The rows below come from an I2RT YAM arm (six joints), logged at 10 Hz.
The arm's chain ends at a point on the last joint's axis. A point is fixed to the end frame.
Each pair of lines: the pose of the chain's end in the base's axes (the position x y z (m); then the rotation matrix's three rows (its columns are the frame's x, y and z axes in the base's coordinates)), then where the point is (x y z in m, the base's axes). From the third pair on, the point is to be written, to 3 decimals.
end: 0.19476, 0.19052, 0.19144; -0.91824, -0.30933, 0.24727; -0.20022, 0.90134, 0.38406; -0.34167, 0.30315, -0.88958
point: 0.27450 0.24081 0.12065
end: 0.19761, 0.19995, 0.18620; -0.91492, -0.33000, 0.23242; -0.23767, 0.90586, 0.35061; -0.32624, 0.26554, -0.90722
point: 0.27565 0.24903 0.11273
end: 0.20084, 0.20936, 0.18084; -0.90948, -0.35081, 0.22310; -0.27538, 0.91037, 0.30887; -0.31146, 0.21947, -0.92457
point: 0.278 0.256 0.105
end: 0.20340, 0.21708, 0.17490; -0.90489, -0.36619, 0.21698; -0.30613, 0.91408, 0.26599; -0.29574, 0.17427, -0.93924
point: 0.279 0.262 0.096
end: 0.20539, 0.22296, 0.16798; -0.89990, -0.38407, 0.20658; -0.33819, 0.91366, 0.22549; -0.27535, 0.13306, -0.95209
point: 0.280 0.265 0.087
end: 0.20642, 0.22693, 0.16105; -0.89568, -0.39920, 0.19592; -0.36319, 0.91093, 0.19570; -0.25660, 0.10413, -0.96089
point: 0.280 0.268 0.078
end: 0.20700, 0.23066, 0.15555; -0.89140, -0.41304, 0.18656; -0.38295, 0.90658, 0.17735; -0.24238, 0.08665, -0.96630
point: 0.279 0.271 0.071
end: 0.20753, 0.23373, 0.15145; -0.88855, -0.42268, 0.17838; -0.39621, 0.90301, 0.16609; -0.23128, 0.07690, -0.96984
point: 0.279 0.273 0.066
